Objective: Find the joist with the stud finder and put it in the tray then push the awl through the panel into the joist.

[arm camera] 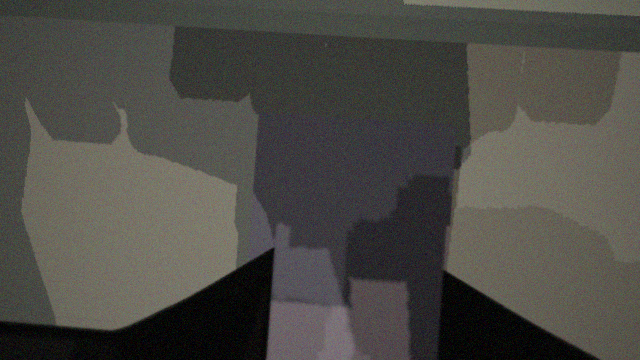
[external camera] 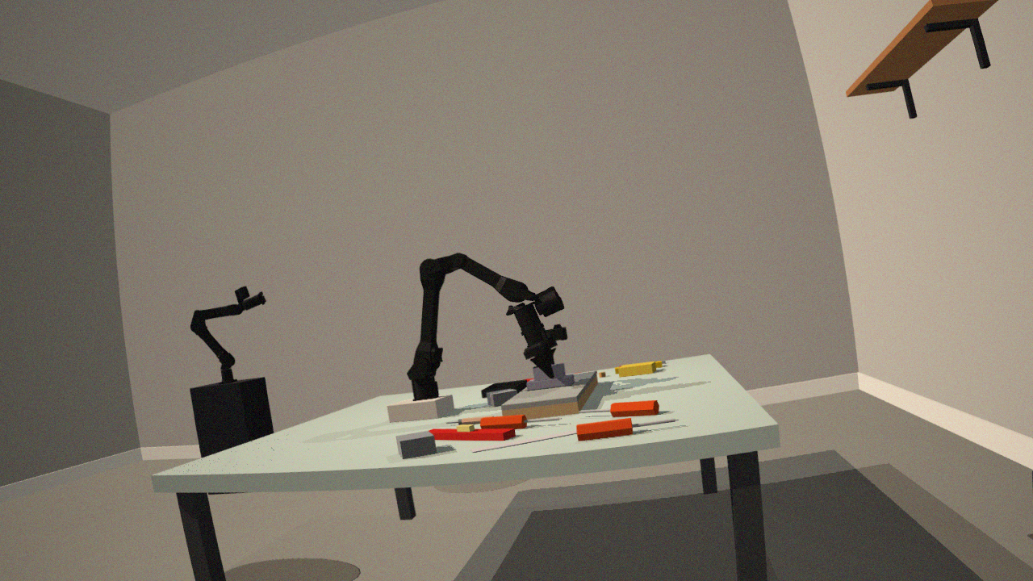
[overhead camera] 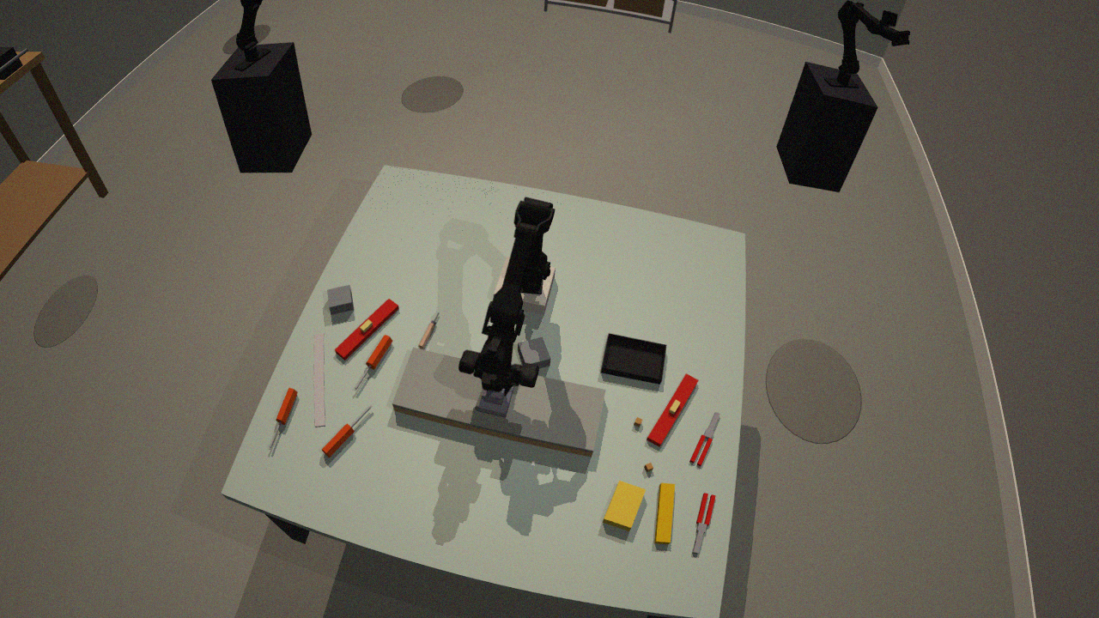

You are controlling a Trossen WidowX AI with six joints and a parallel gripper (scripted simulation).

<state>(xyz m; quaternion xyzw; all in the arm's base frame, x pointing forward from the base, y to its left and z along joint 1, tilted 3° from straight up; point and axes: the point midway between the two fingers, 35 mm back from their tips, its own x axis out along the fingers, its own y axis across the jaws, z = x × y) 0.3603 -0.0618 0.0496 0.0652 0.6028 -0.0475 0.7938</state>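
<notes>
Now: gripper tip 17 cm past the dark tray, 36 cm to the right of it and 5 cm above it. Round my gripper tip: grey stud finder (2 cm behind, 2 cm above); then white strip (2 cm behind, 50 cm to the right, 6 cm below); then awl (22 cm behind, 21 cm to the right, 6 cm below).
</notes>
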